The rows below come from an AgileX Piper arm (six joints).
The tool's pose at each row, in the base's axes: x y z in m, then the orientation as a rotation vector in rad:
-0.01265 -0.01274 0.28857 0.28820 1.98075 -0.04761
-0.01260 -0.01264 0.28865 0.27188 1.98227 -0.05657
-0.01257 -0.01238 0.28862 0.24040 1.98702 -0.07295
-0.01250 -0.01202 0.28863 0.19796 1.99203 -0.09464
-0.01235 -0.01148 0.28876 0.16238 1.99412 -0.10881
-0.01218 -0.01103 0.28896 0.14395 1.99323 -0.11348
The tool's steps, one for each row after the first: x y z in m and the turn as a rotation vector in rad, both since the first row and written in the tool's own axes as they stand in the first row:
-0.00007 0.00012 -0.00001 -0.00119 -0.00079 -0.01565
-0.00001 0.00037 -0.00001 -0.00398 -0.00018 -0.04564
0.00002 0.00074 -0.00001 -0.00803 -0.00017 -0.08574
-0.00006 0.00131 -0.00002 -0.01431 -0.00148 -0.11735
-0.00023 0.00180 -0.00002 -0.01956 -0.00377 -0.13234

